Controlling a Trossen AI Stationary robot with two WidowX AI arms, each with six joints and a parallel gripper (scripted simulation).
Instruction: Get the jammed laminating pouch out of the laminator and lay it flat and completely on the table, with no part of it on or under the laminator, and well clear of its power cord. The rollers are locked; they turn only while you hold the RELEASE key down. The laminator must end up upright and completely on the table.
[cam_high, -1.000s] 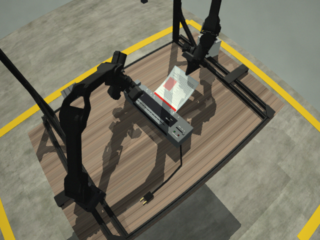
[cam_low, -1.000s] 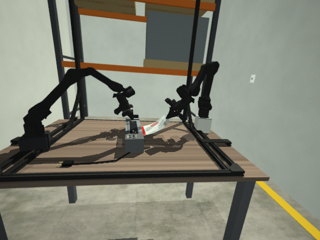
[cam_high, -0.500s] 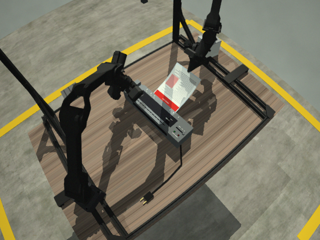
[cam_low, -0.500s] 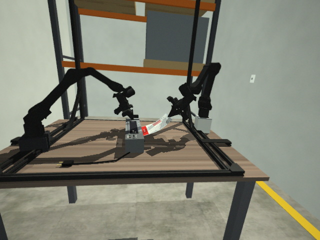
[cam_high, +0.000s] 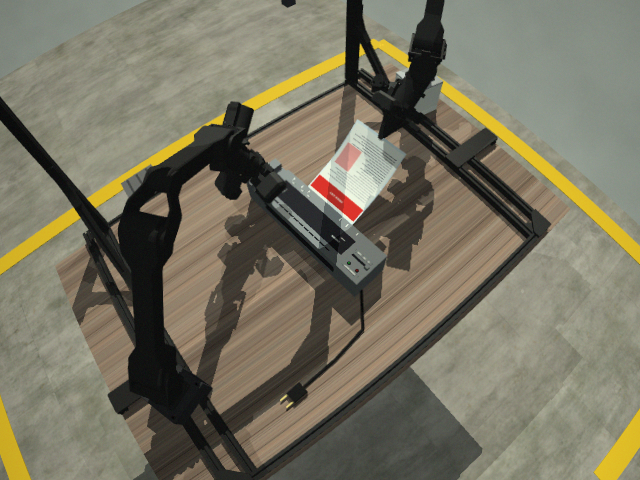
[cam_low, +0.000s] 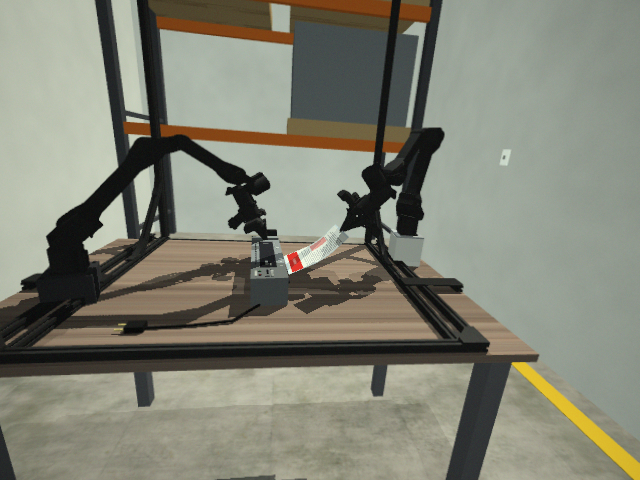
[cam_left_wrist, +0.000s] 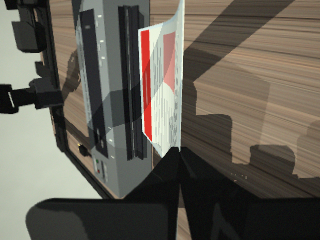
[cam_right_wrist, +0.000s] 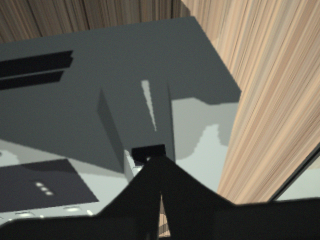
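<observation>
Right now the black release key is 4 cm below my right hand, 1 cm to the left of it and 1 cm ahead of it. The rest, counted from my right hand: plug (36 cm to the right, 34 cm ahead, 10 cm below).
</observation>
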